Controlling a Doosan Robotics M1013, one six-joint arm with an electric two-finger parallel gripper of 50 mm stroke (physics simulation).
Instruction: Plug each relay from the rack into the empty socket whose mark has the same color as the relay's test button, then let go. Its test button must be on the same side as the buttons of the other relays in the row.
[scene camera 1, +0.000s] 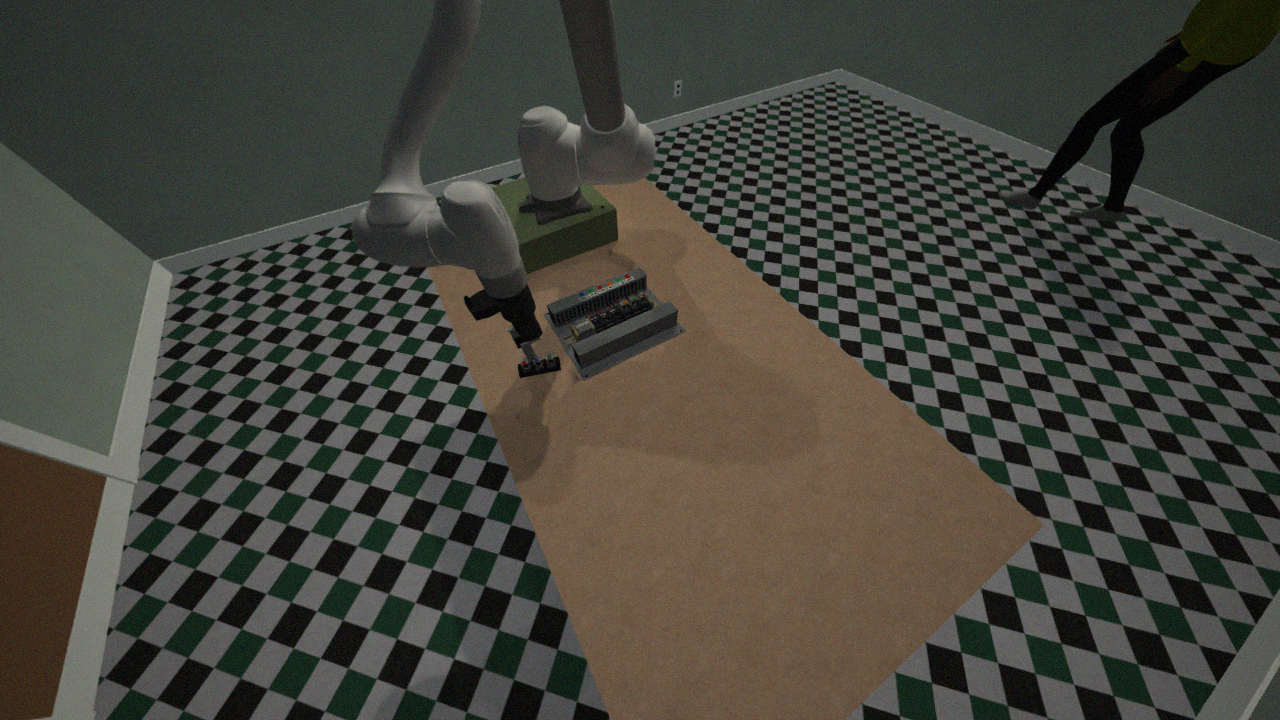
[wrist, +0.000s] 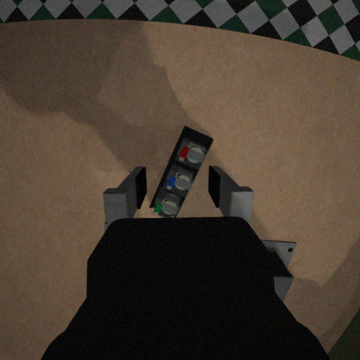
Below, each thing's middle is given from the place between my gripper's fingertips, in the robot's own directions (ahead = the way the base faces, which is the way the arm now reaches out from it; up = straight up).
Now: the black relay rack (wrist: 192, 134) 2 cm to the left of my hand and 7 cm below it.
